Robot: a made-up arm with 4 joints.
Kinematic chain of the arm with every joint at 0, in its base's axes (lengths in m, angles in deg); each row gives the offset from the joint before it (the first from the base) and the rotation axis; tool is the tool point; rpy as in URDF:
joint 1: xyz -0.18 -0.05 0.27 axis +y
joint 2: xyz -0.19 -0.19 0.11 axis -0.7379 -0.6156 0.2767
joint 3: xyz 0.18 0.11 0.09 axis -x
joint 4: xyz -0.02 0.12 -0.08 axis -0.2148 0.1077 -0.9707
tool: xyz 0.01 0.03 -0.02 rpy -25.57 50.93 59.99
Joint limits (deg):
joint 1: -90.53..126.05
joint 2: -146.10..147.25
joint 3: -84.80..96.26
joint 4: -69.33..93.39
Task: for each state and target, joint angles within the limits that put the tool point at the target. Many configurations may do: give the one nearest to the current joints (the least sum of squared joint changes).
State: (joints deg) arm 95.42 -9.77 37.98 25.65
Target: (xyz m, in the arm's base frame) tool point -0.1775 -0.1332 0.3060
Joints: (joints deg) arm 87.49 -36.11 61.72 11.64
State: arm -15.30 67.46 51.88 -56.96
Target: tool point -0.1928 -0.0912 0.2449
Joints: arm -31.03 86.02 28.24 -45.06
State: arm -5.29 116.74 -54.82 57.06
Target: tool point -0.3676 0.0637 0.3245
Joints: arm 39.29 101.68 -69.71 60.46
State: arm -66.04 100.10 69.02 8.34
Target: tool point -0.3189 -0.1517 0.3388
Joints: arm -52.09 83.42 84.85 5.81
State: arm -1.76 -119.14 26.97 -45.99
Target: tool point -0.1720 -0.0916 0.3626
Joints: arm -3.65 -107.38 30.03 -44.33
